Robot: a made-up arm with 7 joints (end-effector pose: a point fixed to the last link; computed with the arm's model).
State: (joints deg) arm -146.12 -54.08 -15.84 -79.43 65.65 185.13 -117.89
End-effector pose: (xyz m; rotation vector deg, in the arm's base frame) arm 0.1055 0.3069 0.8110 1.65 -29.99 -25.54
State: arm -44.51 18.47 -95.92 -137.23 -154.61 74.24 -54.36
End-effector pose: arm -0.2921 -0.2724 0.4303 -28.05 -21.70 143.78
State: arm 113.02 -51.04 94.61 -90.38 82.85 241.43 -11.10
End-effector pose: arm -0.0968 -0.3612 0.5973 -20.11 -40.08 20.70
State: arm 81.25 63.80 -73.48 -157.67 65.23 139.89 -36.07
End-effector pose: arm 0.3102 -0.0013 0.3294 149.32 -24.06 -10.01
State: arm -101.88 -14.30 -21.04 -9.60 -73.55 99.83 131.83
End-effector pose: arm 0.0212 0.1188 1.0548 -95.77 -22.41 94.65
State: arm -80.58 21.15 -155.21 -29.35 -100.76 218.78 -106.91
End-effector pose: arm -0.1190 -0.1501 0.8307 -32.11 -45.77 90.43
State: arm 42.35 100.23 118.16 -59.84 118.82 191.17 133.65
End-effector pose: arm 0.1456 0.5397 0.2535 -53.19 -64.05 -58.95
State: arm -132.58 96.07 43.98 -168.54 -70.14 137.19 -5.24
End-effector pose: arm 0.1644 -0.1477 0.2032 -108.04 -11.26 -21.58
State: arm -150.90 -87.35 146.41 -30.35 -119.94 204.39 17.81
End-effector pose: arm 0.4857 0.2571 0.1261 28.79 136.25 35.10
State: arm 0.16 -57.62 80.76 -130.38 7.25 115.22 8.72
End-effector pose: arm -0.1114 0.4302 0.4647 117.95 69.47 42.43
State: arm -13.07 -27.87 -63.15 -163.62 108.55 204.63 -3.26
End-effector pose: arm -0.1337 -0.1552 0.4117 13.55 170.26 -27.70
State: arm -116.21 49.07 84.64 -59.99 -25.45 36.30 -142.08
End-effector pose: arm 0.1532 -0.5508 0.5663 -86.36 -112.58 -34.17
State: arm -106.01 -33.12 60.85 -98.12 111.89 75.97 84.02
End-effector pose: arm 0.4169 -0.0922 0.7177 -58.07 82.32 33.41
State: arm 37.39 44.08 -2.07 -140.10 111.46 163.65 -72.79
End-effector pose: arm 0.2948 0.0670 0.1990 -167.57 4.82 10.09
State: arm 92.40 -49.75 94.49 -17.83 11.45 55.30 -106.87
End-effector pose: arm -0.1672 -0.5678 0.7389 -144.03 52.90 65.55
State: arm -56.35 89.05 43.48 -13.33 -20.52 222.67 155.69
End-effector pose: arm 0.3112 -0.4715 0.3638 35.17 51.83 -56.48
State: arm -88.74 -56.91 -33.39 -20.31 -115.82 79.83 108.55
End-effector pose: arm -0.1058 0.5705 0.8008 -143.96 -12.51 37.65
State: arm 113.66 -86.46 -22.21 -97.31 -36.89 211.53 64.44
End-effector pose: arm 0.2239 -0.3920 0.6244 8.45 12.28 -40.94
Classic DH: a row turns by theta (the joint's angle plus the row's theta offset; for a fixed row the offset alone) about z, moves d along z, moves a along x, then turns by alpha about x. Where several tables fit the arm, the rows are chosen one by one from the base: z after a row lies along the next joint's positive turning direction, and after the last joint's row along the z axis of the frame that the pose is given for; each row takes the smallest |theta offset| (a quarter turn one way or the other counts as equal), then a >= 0, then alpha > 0; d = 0 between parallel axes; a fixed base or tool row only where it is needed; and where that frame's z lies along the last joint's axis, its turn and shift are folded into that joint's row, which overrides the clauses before.
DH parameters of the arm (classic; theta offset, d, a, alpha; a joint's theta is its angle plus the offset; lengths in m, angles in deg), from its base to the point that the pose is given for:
joint 1: 0 0.3035 0 -90
joint 2: 0 0 0 90
joint 3: 0 0.3477 0.0628 90
joint 4: 0 0 -0.0595 -90
joint 5: 0 0.2769 0 90
joint 6: 0 0 0.1298 90
joint 7: 0 0 0 0

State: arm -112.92 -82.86 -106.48 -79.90 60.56 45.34 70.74
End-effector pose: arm -0.2279 0.5622 0.3129 12.81 52.86 -116.16
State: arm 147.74 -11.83 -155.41 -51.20 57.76 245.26 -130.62
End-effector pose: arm 0.2110 -0.1180 0.7804 49.95 -32.34 63.33
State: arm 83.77 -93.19 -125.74 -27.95 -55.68 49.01 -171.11
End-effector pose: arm 0.0704 -0.6843 0.0753 -80.99 -95.32 -41.30
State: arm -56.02 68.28 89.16 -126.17 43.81 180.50 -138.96
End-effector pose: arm 0.4905 -0.0577 0.3291 -87.14 -87.33 -89.93
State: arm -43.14 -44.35 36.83 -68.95 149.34 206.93 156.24
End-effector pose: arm 0.0202 0.1469 0.7632 50.66 29.10 86.92
